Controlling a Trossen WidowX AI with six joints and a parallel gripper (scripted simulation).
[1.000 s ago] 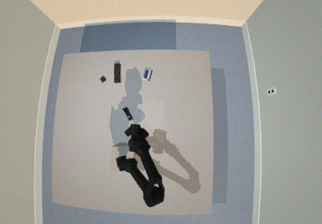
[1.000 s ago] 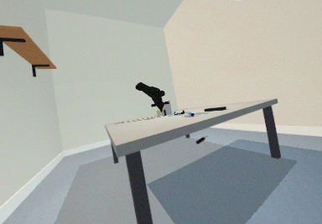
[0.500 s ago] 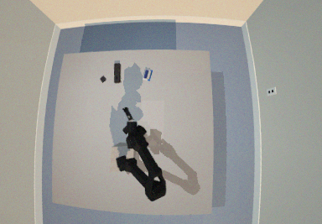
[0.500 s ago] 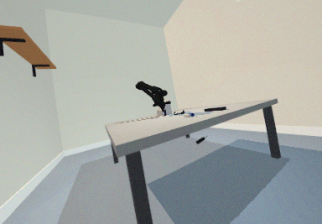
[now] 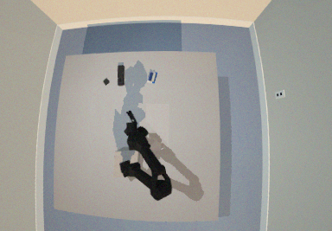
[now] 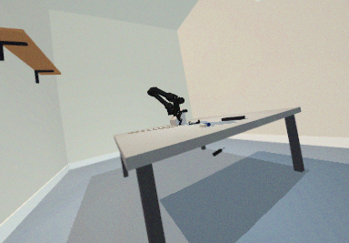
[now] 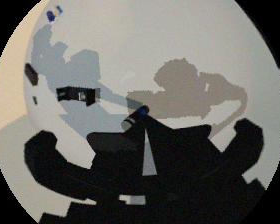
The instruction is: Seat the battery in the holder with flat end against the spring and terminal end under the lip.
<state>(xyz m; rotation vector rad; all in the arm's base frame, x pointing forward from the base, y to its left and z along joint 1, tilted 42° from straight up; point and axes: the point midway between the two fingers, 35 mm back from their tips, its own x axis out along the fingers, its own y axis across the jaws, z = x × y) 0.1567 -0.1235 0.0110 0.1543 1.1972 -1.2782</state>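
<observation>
The battery lies 1 cm ahead of my gripper tip, 1 cm to the left of it and 1 cm below it. Round my gripper tip: white blister card 43 cm ahead, 13 cm to the right, 3 cm below; then black remote 48 cm ahead, 11 cm to the left, 3 cm below; then screwdriver 43 cm ahead, 2 cm to the right, 23 cm below.
</observation>
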